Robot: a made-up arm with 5 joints. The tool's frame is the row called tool.
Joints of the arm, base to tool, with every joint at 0 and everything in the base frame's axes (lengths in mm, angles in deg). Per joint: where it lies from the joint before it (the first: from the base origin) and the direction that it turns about. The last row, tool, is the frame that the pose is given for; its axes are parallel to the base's.
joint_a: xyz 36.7 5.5 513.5 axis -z
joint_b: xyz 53.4 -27.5 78 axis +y
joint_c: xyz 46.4 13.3 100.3 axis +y
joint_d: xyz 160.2 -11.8 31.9 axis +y
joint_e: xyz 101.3 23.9 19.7 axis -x
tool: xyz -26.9 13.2 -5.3
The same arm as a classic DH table. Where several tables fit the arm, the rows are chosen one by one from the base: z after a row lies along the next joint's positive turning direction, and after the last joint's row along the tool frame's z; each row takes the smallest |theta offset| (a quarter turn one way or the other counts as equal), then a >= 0, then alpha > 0; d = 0 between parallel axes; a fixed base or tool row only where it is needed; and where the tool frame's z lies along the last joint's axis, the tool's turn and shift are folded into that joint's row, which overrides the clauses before.
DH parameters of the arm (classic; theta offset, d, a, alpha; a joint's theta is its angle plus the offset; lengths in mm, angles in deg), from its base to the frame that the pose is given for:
base (fixed): 8.52 0.0 37.1 180.00
joint_a: 8.52 -591.5 53.4 90.00
joint_b: -65.17 0.0 110.5 0.00
joint_c: 53.91 0.0 163.3 0.00
joint_d: -78.74 -2.1 19.7 90.00
joint_e: 90.00 -74.4 13.2 90.00
tool (fixed): -90.00 -5.3 0.0 0.00

